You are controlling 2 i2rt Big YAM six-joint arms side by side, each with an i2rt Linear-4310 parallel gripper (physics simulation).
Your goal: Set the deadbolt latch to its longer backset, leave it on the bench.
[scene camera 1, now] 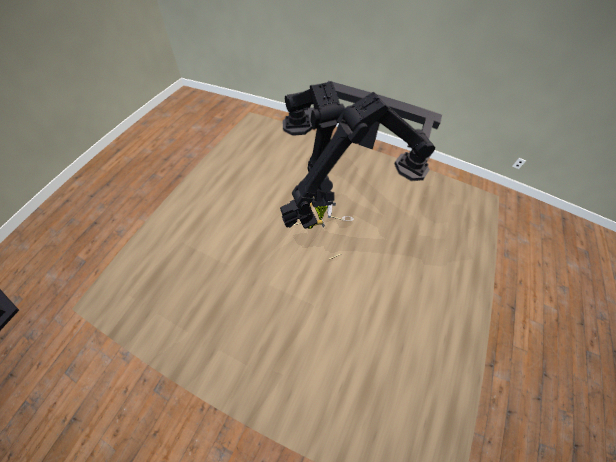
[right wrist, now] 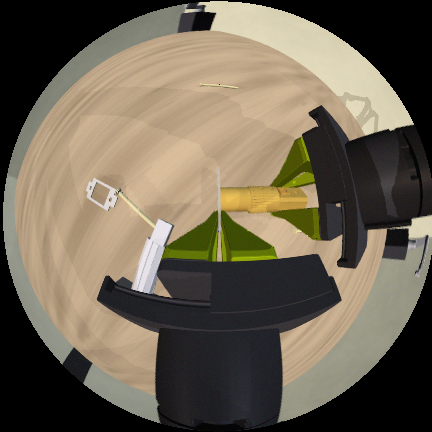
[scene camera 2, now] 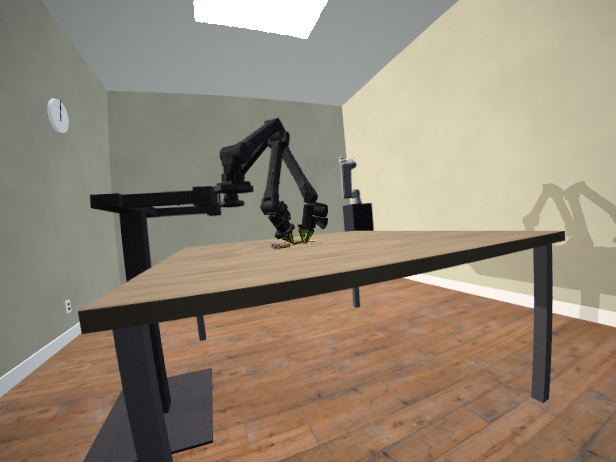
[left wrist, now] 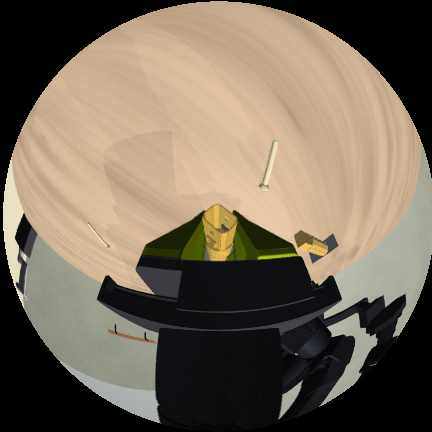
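The brass-coloured deadbolt latch (right wrist: 237, 199) (left wrist: 218, 242) lies level in the right wrist view, its thin grey faceplate (right wrist: 218, 182) edge-on. My right gripper (right wrist: 218, 216) is shut on that faceplate, at the latch's front end. My left gripper (right wrist: 272, 201) (left wrist: 219, 215) comes from the right in the right wrist view and is shut on the latch's rear body, just behind its ribbed sleeve. The backset marks are too small to read. Both grippers are low over the bench (scene camera 1: 300, 350) (scene camera 2: 400, 247).
A pale strike plate (right wrist: 90, 189) (scene camera 1: 347, 218) and a screw (right wrist: 135, 207) lie beside a silver-grey cylindrical part (right wrist: 150, 260). More screws (left wrist: 270, 165) (left wrist: 98, 235) (scene camera 1: 335, 256) lie around. A brass-coloured part (left wrist: 314, 246) lies right of the left gripper in its wrist view. The two wrists are close together.
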